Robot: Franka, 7 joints.
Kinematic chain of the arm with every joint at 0, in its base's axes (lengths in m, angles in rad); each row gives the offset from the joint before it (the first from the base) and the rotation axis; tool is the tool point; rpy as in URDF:
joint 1: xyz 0 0 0.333 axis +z
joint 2: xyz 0 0 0 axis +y
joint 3: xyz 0 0 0.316 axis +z
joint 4: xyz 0.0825 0 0 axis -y
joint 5: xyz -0.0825 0 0.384 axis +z
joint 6: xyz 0 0 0 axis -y
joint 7: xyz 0.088 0 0 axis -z
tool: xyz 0 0 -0.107 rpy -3.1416 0 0
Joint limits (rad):
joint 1: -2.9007..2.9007
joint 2: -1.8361..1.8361
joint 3: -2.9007..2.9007
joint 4: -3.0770..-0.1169
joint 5: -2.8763..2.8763
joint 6: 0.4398..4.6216
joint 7: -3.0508..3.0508
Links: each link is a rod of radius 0.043 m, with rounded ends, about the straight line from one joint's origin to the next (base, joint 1, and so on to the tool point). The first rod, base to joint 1, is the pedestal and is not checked.
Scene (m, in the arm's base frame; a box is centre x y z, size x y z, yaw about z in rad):
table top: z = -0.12
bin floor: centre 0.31 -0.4 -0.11 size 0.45 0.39 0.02 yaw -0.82
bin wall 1: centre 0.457 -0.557 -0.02 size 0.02 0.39 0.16 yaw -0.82
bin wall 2: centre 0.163 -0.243 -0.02 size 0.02 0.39 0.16 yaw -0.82
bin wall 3: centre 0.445 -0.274 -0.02 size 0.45 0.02 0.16 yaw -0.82
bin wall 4: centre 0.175 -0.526 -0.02 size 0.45 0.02 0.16 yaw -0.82
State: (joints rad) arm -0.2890 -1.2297 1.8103 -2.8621 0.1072 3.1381 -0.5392
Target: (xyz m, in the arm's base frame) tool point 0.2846 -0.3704 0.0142
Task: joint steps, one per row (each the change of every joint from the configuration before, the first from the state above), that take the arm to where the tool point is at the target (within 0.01 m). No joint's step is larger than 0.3 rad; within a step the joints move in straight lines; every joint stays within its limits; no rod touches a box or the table.
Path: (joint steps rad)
1: -0.1307 0.2891 -0.2190 0.0788 0.0227 -0.0128 0.0000
2: -0.1307 0.2891 -0.2190 0.0787 0.0226 -0.0128 0.0000
3: -0.1307 0.2892 -0.2191 0.0788 0.0227 -0.0129 0.0000
4: -0.1307 0.2891 -0.2190 0.0787 0.0227 -0.0128 0.0000
5: -0.1307 0.2891 -0.2190 0.0788 0.0226 -0.0128 0.0000
6: -0.1307 0.2891 -0.2190 0.0788 0.0227 -0.0128 0.0000
7: -0.1307 0.2891 -0.2190 0.0787 0.0227 -0.0128 0.0000

